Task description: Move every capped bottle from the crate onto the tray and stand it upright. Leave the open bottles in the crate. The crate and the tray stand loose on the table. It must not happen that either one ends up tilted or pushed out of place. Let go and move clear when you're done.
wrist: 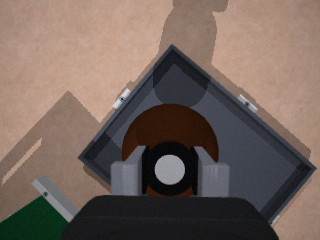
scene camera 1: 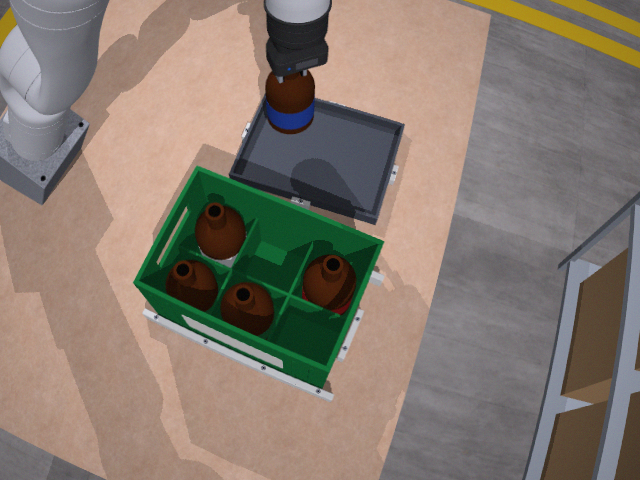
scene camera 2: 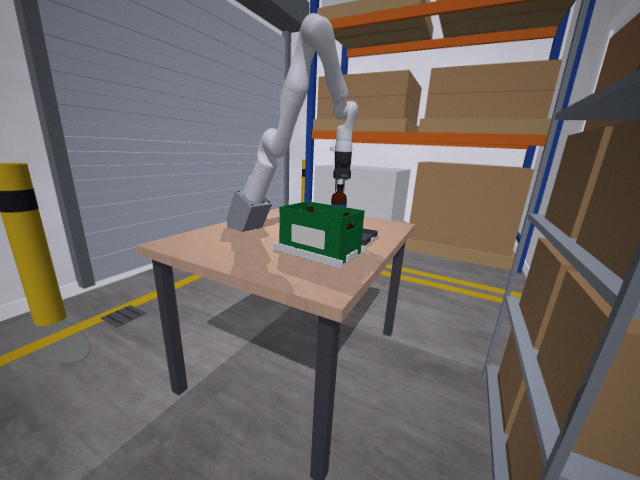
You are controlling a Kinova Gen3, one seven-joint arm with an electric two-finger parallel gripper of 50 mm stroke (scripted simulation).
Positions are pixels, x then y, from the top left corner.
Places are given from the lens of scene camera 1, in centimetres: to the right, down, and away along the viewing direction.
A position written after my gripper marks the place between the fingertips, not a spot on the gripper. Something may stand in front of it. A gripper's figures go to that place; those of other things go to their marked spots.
my gripper point(scene camera 1: 290, 73): -4, -24, 82
dark grey tray point(scene camera 1: 345, 156): 4, -14, 101
green crate point(scene camera 1: 282, 239): -6, 0, 90
capped bottle point(scene camera 1: 290, 105): -4, -19, 84
The marked spots on the capped bottle and the dark grey tray are 19 cm apart.
